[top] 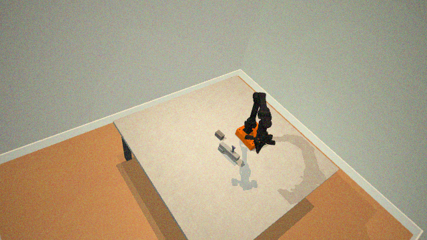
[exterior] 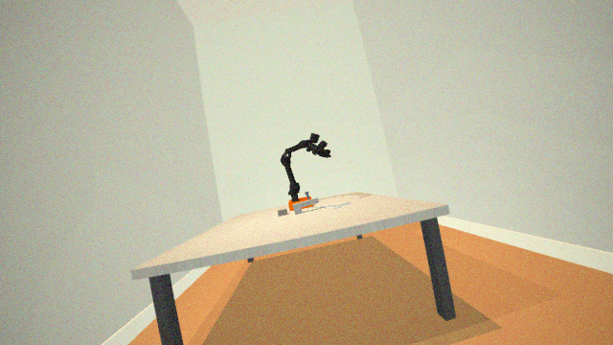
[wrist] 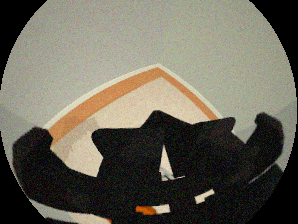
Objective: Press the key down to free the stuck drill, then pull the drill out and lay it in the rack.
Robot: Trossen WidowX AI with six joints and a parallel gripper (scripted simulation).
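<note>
The yellow-green drill lies 29 cm below my gripper tip, 25 cm to the right of it and 7 cm behind it. The rest, counted from my gripper tip: rack 40 cm to the right, 33 cm below, 15 cm behind.
</note>
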